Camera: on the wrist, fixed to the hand. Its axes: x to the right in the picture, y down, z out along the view.
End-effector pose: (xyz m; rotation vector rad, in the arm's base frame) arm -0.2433 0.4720 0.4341 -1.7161 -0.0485 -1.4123
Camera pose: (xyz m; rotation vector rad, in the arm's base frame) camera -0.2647 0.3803 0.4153 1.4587 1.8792 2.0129
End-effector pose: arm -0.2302 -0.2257 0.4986 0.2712 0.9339 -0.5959
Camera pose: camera -0.2389 -0.1535 0.4359 -0.3740 0.7364 -2.1351
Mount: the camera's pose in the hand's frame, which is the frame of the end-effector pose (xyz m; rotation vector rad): 0.0212 0.0553 -0.0756 0.2553 -0.1943 -1.5642
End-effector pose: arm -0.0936 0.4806 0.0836 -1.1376 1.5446 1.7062
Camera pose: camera -0.1346 0.3944 0.0946 -1.3437 0.3347 0.4755
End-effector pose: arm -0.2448 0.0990 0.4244 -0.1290 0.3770 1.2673
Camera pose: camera -0.3074 0.1122 0.3528 -0.0464 0.1584 -0.3154
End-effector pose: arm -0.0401 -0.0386 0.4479 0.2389 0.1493 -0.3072
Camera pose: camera -0.0109 0.0259 0.3830 0.3042 0.0756 -1.9063
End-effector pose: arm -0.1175 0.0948 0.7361 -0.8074 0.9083 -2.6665
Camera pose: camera -0.1762 0.0814 0.6613 1.1454 0.2172 1.7313
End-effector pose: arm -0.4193 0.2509 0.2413 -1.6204 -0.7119 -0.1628
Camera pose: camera -0.3511 0.1869 0.2196 -0.5200 -1.9254 -0.9785
